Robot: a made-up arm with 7 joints. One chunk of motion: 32 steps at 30 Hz.
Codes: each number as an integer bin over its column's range. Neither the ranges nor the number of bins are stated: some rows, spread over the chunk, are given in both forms.
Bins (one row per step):
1: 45 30 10 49 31 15 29
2: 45 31 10 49 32 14 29
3: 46 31 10 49 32 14 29
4: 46 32 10 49 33 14 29
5: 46 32 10 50 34 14 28
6: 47 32 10 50 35 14 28
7: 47 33 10 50 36 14 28
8: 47 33 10 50 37 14 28
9: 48 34 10 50 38 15 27
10: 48 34 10 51 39 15 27
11: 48 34 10 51 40 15 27
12: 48 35 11 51 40 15 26
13: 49 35 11 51 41 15 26
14: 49 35 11 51 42 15 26
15: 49 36 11 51 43 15 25
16: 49 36 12 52 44 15 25
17: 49 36 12 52 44 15 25
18: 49 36 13 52 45 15 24
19: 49 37 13 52 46 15 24
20: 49 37 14 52 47 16 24
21: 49 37 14 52 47 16 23
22: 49 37 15 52 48 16 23
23: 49 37 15 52 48 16 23
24: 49 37 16 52 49 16 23
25: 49 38 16 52 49 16 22
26: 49 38 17 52 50 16 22
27: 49 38 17 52 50 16 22
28: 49 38 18 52 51 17 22
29: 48 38 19 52 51 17 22
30: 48 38 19 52 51 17 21
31: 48 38 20 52 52 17 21
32: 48 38 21 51 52 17 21
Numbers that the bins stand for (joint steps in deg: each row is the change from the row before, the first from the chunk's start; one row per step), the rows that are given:
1: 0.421 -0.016 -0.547 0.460 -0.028 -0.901 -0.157
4: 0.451 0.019 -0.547 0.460 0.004 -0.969 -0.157
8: 0.480 0.036 -0.547 0.489 0.069 -0.969 -0.180
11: 0.510 0.053 -0.547 0.517 0.118 -0.901 -0.203
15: 0.539 0.087 -0.520 0.517 0.166 -0.901 -0.249
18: 0.539 0.087 -0.467 0.546 0.199 -0.901 -0.271
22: 0.539 0.104 -0.415 0.546 0.247 -0.833 -0.294
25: 0.539 0.121 -0.388 0.546 0.263 -0.833 -0.317
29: 0.510 0.121 -0.309 0.546 0.296 -0.765 -0.317
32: 0.510 0.121 -0.257 0.517 0.312 -0.765 -0.340
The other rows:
2: 0.421 0.001 -0.547 0.460 -0.012 -0.969 -0.157
3: 0.451 0.001 -0.547 0.460 -0.012 -0.969 -0.157
5: 0.451 0.019 -0.547 0.489 0.020 -0.969 -0.180
6: 0.480 0.019 -0.547 0.489 0.037 -0.969 -0.180
7: 0.480 0.036 -0.547 0.489 0.053 -0.969 -0.180
9: 0.510 0.053 -0.547 0.489 0.085 -0.901 -0.203
10: 0.510 0.053 -0.547 0.517 0.101 -0.901 -0.203
12: 0.510 0.070 -0.520 0.517 0.118 -0.901 -0.226
13: 0.539 0.070 -0.520 0.517 0.134 -0.901 -0.226
14: 0.539 0.070 -0.520 0.517 0.150 -0.901 -0.226
16: 0.539 0.087 -0.494 0.546 0.182 -0.901 -0.249
17: 0.539 0.087 -0.494 0.546 0.182 -0.901 -0.249
19: 0.539 0.104 -0.467 0.546 0.215 -0.901 -0.271
20: 0.539 0.104 -0.441 0.546 0.231 -0.833 -0.271
21: 0.539 0.104 -0.441 0.546 0.231 -0.833 -0.294
23: 0.539 0.104 -0.415 0.546 0.247 -0.833 -0.294
24: 0.539 0.104 -0.388 0.546 0.263 -0.833 -0.294
26: 0.539 0.121 -0.362 0.546 0.280 -0.833 -0.317
27: 0.539 0.121 -0.362 0.546 0.280 -0.833 -0.317
28: 0.539 0.121 -0.336 0.546 0.296 -0.765 -0.317
30: 0.510 0.121 -0.309 0.546 0.296 -0.765 -0.340
31: 0.510 0.121 -0.283 0.546 0.312 -0.765 -0.340

